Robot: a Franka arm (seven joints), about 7 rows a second.
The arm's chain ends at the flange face. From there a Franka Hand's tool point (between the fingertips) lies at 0.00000 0.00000 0.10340 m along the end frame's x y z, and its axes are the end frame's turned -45 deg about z.
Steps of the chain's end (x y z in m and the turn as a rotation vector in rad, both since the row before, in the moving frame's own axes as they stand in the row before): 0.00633, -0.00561, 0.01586, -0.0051, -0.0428, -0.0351; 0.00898, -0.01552, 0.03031, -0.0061, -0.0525, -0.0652; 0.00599, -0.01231, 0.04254, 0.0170, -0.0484, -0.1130; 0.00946, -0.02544, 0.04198, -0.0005, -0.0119, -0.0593
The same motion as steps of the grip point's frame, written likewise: 0.00489, -0.00218, 0.01576, 0.0267, -0.0339, -0.0351; 0.01293, -0.00787, 0.03017, 0.0328, -0.0414, -0.0652; 0.01038, -0.00911, 0.04240, 0.0462, -0.0222, -0.1130; 0.02375, -0.01211, 0.04197, 0.0081, -0.0088, -0.0593
